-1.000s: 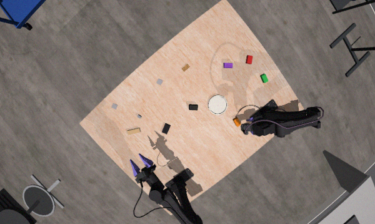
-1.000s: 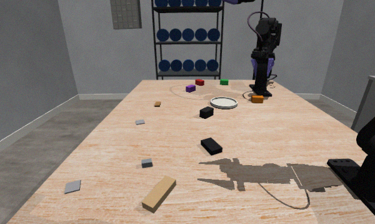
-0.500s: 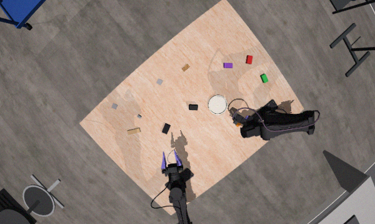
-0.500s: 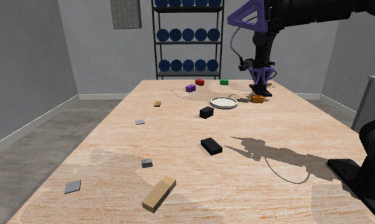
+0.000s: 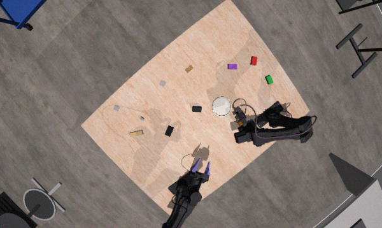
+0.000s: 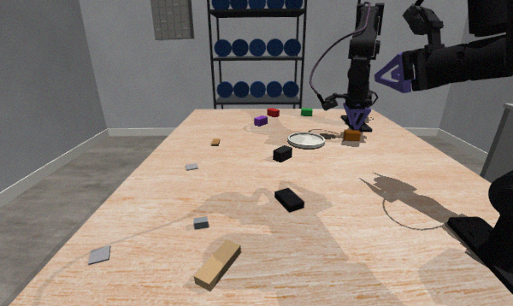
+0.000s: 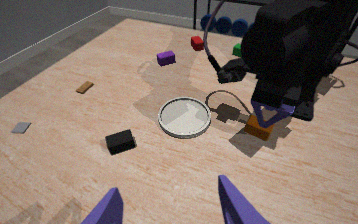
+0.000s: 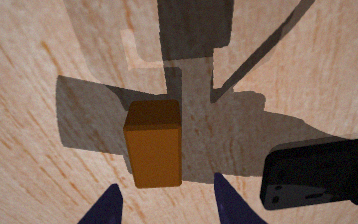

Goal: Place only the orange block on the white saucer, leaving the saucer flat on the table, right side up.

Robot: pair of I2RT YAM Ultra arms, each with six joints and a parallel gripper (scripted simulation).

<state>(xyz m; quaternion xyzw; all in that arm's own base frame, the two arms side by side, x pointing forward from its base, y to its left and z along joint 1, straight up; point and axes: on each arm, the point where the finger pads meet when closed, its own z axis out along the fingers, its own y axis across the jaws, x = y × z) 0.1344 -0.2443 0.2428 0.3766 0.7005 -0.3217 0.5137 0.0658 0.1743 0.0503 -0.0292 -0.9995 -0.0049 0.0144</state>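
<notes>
My right hand is 4 cm above the orange block, 1 cm to the right of it and 1 cm short of it. Round my right hand: black block (25 cm ahead, 16 cm to the left, 4 cm below); then white saucer (17 cm ahead, 4 cm below, 3 cm to the left); then green block (30 cm to the right, 11 cm ahead, 4 cm below).
</notes>
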